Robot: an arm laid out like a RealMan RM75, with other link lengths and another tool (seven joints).
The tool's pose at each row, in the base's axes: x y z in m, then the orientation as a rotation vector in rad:
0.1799, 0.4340, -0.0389, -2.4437, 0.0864, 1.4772
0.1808, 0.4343, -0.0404, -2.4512, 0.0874, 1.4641
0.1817, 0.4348, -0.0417, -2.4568, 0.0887, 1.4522
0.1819, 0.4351, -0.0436, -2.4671, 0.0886, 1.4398
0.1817, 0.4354, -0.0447, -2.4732, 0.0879, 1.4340
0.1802, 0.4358, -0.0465, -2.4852, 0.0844, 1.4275
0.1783, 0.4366, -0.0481, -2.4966, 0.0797, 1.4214
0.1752, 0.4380, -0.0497, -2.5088, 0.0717, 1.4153
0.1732, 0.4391, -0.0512, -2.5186, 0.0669, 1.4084
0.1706, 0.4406, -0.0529, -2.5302, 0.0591, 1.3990
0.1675, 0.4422, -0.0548, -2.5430, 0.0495, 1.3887
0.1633, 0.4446, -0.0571, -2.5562, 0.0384, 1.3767
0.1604, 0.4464, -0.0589, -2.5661, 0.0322, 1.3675
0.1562, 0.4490, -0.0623, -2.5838, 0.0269, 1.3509
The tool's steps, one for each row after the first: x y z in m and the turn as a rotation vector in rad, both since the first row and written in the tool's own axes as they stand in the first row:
0.0018, -0.0001, 0.0000, 0.0001, 0.0104, -0.0010
0.0034, -0.0005, -0.0001, 0.0012, 0.0195, -0.0021
0.0052, -0.0005, 0.0006, -0.0016, 0.0305, -0.0024
0.0061, -0.0005, 0.0014, -0.0041, 0.0360, -0.0024
0.0070, -0.0002, 0.0035, -0.0118, 0.0438, -0.0020
0.0075, -0.0002, 0.0061, -0.0197, 0.0511, -0.0025
0.0076, -0.0006, 0.0098, -0.0292, 0.0583, -0.0045
0.0081, -0.0010, 0.0125, -0.0356, 0.0653, -0.0058
0.0085, -0.0016, 0.0159, -0.0435, 0.0741, -0.0089
0.0088, -0.0021, 0.0198, -0.0525, 0.0837, -0.0129
0.0091, -0.0031, 0.0251, -0.0619, 0.0943, -0.0180
0.0094, -0.0039, 0.0288, -0.0681, 0.1025, -0.0206
0.0107, -0.0048, 0.0346, -0.0774, 0.1177, -0.0219

